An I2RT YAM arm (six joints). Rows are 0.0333 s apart.
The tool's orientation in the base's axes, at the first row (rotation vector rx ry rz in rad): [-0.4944, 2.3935, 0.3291]
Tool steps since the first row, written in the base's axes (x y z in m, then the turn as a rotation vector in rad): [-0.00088, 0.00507, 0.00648, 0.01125, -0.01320, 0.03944]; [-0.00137, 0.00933, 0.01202, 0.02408, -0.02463, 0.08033]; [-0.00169, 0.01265, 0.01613, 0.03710, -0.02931, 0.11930]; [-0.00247, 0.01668, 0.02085, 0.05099, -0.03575, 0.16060]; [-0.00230, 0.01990, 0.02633, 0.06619, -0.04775, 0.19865]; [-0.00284, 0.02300, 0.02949, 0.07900, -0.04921, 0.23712]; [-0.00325, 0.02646, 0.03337, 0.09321, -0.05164, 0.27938]
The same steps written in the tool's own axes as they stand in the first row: [-0.00495, 0.00561, -0.00354, -0.03032, -0.01252, -0.02794]; [-0.00935, 0.01022, -0.00644, -0.06317, -0.02398, -0.05544]; [-0.01269, 0.01377, -0.00852, -0.09667, -0.02968, -0.07900]; [-0.01628, 0.01821, -0.01105, -0.13186, -0.03708, -0.10445]; [-0.02084, 0.02160, -0.01392, -0.16438, -0.05037, -0.12871]; [-0.02334, 0.02495, -0.01548, -0.19826, -0.05313, -0.15086]; [-0.02650, 0.02864, -0.01738, -0.23535, -0.05697, -0.17542]
